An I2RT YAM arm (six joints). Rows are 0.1 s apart.
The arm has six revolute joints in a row. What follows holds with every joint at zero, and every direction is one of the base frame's. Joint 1 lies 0.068 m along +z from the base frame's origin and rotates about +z. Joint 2 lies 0.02 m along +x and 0.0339 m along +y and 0.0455 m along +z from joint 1 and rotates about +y. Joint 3 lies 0.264 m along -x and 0.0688 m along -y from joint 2 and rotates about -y. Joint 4 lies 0.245 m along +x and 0.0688 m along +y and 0.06 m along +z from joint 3 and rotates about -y. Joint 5 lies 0.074 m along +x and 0.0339 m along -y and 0.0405 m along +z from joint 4 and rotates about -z. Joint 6 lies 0.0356 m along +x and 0.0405 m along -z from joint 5 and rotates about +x. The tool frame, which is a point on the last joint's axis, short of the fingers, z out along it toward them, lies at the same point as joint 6; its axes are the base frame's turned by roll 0, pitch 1.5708 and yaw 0 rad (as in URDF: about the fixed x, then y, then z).
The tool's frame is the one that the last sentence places.
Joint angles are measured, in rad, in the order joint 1, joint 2, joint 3, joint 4, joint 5, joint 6. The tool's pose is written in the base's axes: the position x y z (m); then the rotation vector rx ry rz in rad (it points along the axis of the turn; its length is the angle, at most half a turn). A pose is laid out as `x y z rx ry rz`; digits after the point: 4 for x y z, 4 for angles.
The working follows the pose.
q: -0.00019, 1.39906, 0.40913, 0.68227, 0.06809, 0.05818
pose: 0.2639 -0.0025 0.1686 0.1015 1.8750 -0.0241
Where each joint sits with the arm in this pose, in the base's axes (m; each line is computed from the numbers above, not from the rounded line before):
joint 1: 0.0000 0.0000 0.0680
joint 2: 0.0200 0.0339 0.1135
joint 3: -0.0251 -0.0349 0.3736
joint 4: 0.1595 0.0339 0.2017
joint 5: 0.2423 0.0000 0.2179
joint 6: 0.2639 -0.0025 0.1686
the tool: 0.2639 -0.0025 0.1686

